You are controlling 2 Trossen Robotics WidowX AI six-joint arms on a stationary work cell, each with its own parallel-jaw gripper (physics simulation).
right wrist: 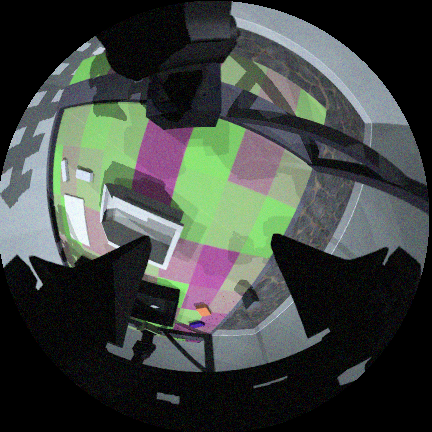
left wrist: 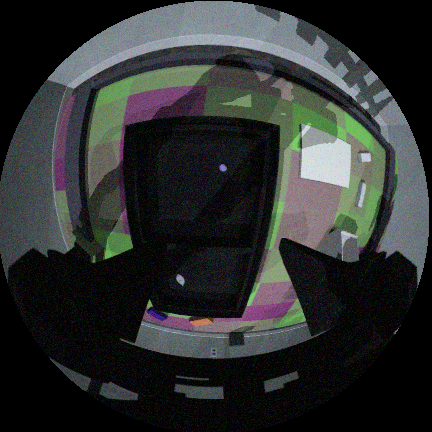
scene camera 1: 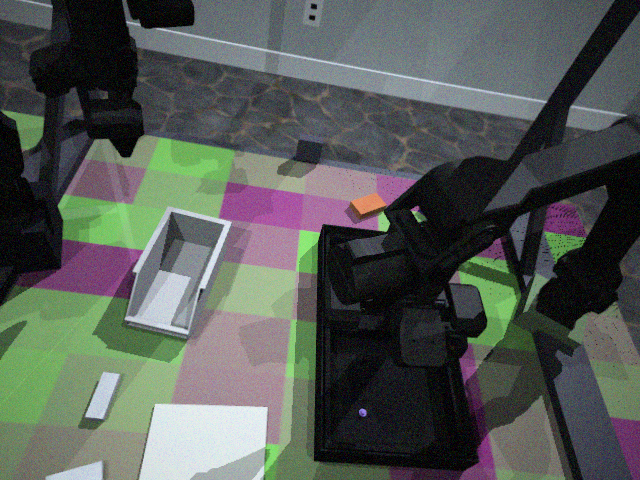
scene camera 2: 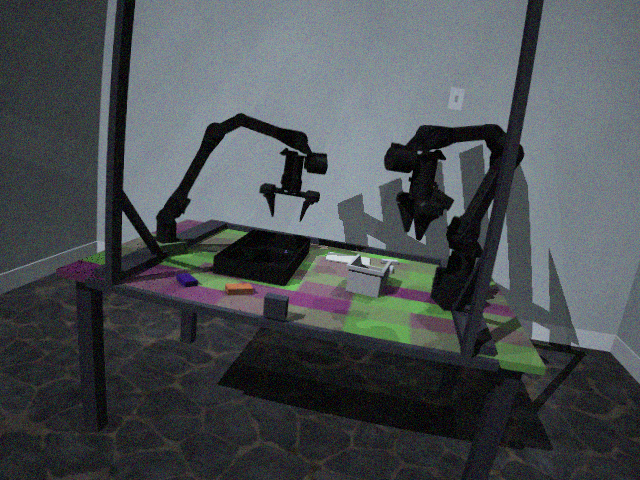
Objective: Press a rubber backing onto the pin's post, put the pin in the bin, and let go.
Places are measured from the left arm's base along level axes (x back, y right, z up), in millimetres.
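Pixels of known places: left gripper, between the fingertips: (left wrist: 224,243) (scene camera 1: 384,337) (scene camera 2: 286,219); right gripper, between the fingertips: (right wrist: 211,241) (scene camera 2: 412,236); left arm's base, origin of its link: (right wrist: 148,332) (left wrist: 82,255) (scene camera 1: 557,306) (scene camera 2: 165,239); right arm's base, origin of its link: (right wrist: 183,81) (scene camera 1: 5,208) (scene camera 2: 459,273).
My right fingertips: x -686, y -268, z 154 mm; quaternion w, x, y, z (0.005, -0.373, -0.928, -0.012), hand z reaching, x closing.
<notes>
Ahead of a thing's pixels: the offset from my right fingertips to its top centre. "*": to the spot under its first point.
A pale leaf-shaped pin @(dx +433, dy +161, dz -178 mm) (left wrist: 180,279) (right wrist: 155,306) lies in one compartment of the black tray @(dx +454, dy +48, dz -141 mm) (scene camera 1: 319,335) (scene camera 2: 248,273) (left wrist: 272,185). In scene camera 1 the left arm hides it. The small purple rubber backing @(dx +484, dy -75, dz -180 mm) (scene camera 1: 362,412) (scene camera 2: 285,251) (left wrist: 223,168) lies in the tray's other compartment, apart from the pin. The pale grey bin @(* dx +173, dy -12, dz -116 mm) (scene camera 1: 217,248) (scene camera 2: 363,281) (right wrist: 173,245) stands beside the tray; no pin shows inside. My left gripper (scene camera 2: 286,218) (left wrist: 224,243) is open and empty above the tray. My right gripper (scene camera 2: 413,235) (right wrist: 211,241) is open and empty, high above the table.
An orange block @(dx +305, dy +294, dz -176 mm) (scene camera 1: 368,205) (scene camera 2: 238,288) and a blue block @(dx +425, dy +369, dz -177 mm) (scene camera 2: 186,279) (left wrist: 157,314) lie near the tray. A dark box @(dx +136, dy +335, dz -135 mm) (scene camera 2: 276,306) is at the table edge. A white square plate @(dx +329, dy -227, dz -187 mm) (scene camera 1: 206,439) (left wrist: 325,157) and a white bar @(dx +179, dy -253, dz -180 mm) (scene camera 1: 103,395) lie beyond the bin.
</notes>
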